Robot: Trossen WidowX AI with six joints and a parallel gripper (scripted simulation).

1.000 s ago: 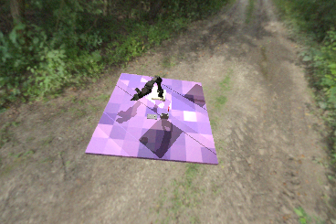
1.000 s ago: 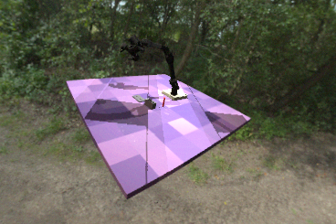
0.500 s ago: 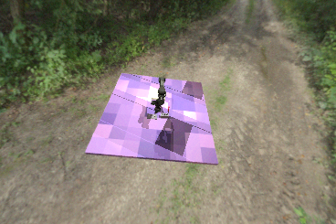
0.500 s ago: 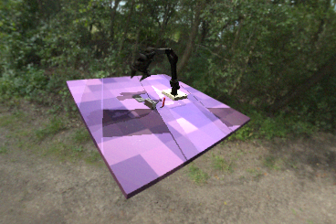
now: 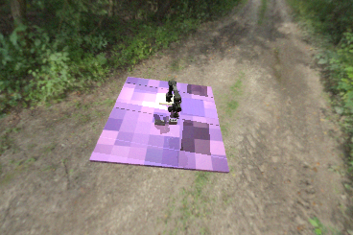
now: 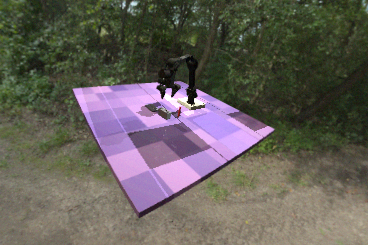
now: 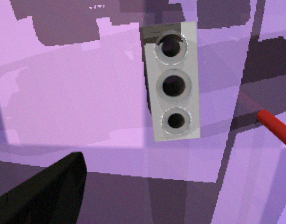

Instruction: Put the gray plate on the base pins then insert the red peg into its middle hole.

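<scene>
My gripper tip is 11 cm above the gray plate. Round my gripper tip: pin base: 1 cm behind, 15 cm to the right, 13 cm below; red peg: 10 cm behind, 5 cm to the left, 10 cm below.
</scene>
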